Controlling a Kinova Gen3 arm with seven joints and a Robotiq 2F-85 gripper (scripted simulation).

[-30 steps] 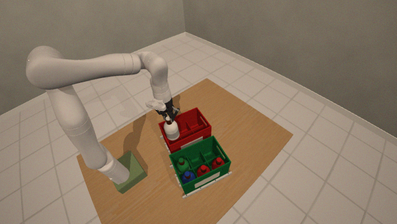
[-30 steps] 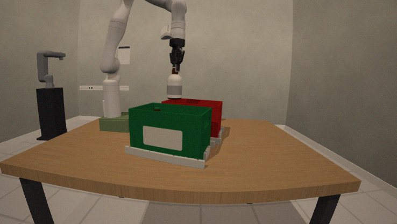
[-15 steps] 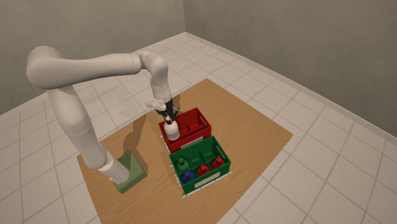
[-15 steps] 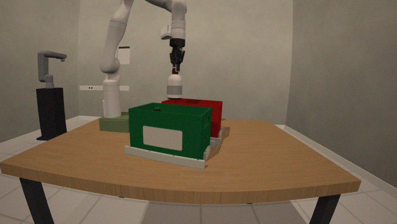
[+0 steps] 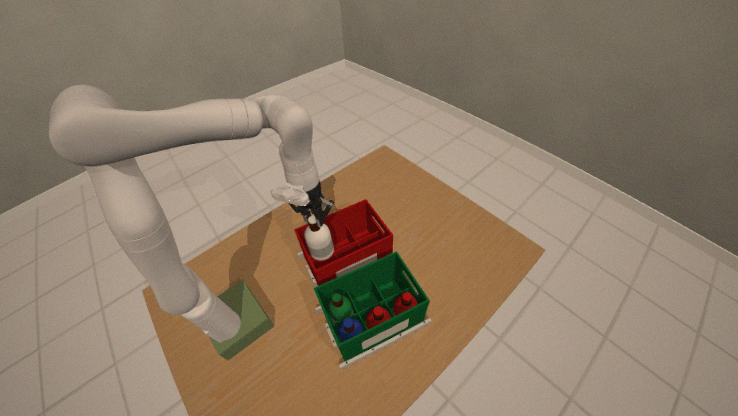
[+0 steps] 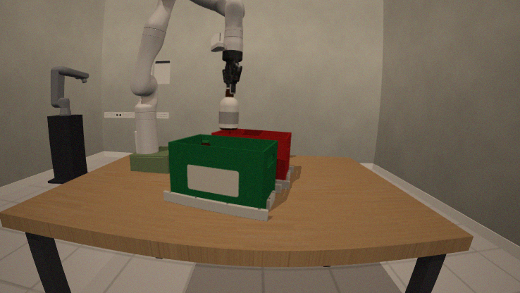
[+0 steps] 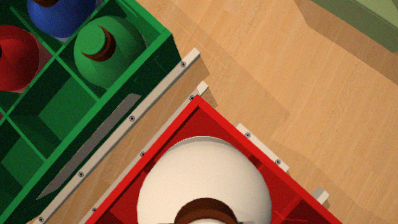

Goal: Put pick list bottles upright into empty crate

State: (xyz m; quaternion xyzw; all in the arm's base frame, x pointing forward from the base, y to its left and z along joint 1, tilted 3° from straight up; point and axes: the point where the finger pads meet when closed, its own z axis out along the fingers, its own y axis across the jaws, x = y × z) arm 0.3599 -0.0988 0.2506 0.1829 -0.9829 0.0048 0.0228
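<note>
My hand is 70 mm above the white-labelled bottle. Round my hand: green crate 250 mm below, 200 mm to the right, 20 mm behind; red crate 250 mm below, 100 mm ahead, 10 mm to the left; green-label bottle 250 mm below, 130 mm to the right, 80 mm behind.
</note>
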